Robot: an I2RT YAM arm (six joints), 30 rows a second.
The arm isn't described. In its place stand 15 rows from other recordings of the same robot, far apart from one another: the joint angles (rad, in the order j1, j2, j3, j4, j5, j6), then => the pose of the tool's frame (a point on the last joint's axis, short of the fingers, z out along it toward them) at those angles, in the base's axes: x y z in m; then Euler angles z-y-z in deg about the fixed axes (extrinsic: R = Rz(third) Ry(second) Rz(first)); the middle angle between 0 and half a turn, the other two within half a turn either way.
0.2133 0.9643 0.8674 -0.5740 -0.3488 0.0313 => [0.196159 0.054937 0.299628 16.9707 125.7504 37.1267]
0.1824 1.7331 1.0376 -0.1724 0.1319 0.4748 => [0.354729 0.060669 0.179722 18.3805 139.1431 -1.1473]
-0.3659 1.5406 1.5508 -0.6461 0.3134 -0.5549 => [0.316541 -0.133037 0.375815 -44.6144 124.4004 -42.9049]
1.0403 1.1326 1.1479 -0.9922 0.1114 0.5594 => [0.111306 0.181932 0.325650 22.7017 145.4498 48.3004]
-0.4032 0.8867 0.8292 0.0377 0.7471 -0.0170 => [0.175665 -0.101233 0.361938 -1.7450 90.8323 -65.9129]
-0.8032 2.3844 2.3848 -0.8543 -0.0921 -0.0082 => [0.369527 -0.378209 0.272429 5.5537 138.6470 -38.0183]
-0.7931 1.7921 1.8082 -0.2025 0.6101 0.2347 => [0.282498 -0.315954 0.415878 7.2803 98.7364 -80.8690]
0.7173 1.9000 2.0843 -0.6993 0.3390 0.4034 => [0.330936 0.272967 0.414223 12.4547 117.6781 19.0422]
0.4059 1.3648 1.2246 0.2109 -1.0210 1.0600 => [0.272229 0.150033 0.403636 57.2781 87.8847 81.8192]
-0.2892 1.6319 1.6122 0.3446 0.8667 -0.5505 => [0.350943 -0.132730 0.463148 -17.1424 78.0744 -67.7400]
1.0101 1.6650 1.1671 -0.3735 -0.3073 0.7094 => [0.181374 0.309101 0.229446 60.4224 136.8347 84.1164]
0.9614 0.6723 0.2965 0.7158 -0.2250 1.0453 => [0.088415 0.140543 0.280062 55.3788 71.0295 68.7300]
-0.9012 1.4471 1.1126 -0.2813 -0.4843 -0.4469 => [0.214509 -0.244278 0.290785 -7.3713 120.7429 -18.8344]
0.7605 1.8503 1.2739 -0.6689 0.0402 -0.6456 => [0.266140 0.251232 0.180217 -43.7809 161.2138 36.4045]
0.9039 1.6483 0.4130 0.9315 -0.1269 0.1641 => [0.170931 0.224419 0.132422 11.6744 107.2621 59.4054]
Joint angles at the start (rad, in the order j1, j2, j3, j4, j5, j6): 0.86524 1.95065 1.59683 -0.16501 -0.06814 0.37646
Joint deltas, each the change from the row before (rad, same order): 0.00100 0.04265 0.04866 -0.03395 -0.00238 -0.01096; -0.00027 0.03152 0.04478 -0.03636 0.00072 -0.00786; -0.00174 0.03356 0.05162 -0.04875 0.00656 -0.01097; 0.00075 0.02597 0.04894 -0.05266 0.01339 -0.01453; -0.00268 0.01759 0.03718 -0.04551 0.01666 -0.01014; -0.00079 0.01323 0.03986 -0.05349 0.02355 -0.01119; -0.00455 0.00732 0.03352 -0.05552 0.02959 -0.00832; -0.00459 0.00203 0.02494 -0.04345 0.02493 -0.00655; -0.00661 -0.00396 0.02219 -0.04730 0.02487 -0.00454; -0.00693 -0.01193 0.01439 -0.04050 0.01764 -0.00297; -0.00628 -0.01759 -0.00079 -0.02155 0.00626 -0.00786; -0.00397 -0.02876 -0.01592 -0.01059 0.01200 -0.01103; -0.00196 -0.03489 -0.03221 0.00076 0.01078 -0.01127; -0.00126 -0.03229 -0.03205 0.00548 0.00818 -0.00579; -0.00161 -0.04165 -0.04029 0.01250 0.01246 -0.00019; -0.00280 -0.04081 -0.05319 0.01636 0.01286 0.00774
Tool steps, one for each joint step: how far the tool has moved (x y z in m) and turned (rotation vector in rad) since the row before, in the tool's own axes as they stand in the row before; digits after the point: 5 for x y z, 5 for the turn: 0.00026 -0.00028 0.01054 0.00710 0.02718 -0.00953; -0.00152 -0.00010 0.00678 0.00904 0.02121 -0.00610; -0.00199 -0.00090 0.00657 0.01806 0.02592 -0.00797; -0.00239 0.00049 0.00383 0.02192 0.02372 -0.01328; -0.00233 -0.00132 0.00177 0.02611 0.01842 -0.00746; -0.00311 -0.00024 -0.00058 0.03132 0.01799 -0.01012; -0.00304 -0.00246 -0.00238 0.04039 0.01798 -0.00555; -0.00295 -0.00245 -0.00338 0.03319 0.01135 -0.00418; -0.00331 -0.00356 -0.00561 0.03465 0.01185 -0.00128; -0.00343 -0.00371 -0.00779 0.02586 0.00743 0.00068; -0.00215 -0.00344 -0.00748 0.01177 0.00190 -0.00393; -0.00115 -0.00302 -0.00964 0.01375 -0.00592 -0.00805; 0.00123 -0.00270 -0.00920 0.01091 -0.00633 -0.00953; 0.00155 -0.00228 -0.00801 0.00739 -0.00769 -0.00424; 0.00144 -0.00293 -0.01041 0.00981 -0.01657 0.00271; 0.00478 -0.00404 -0.00737 0.01350 -0.00733 0.01019
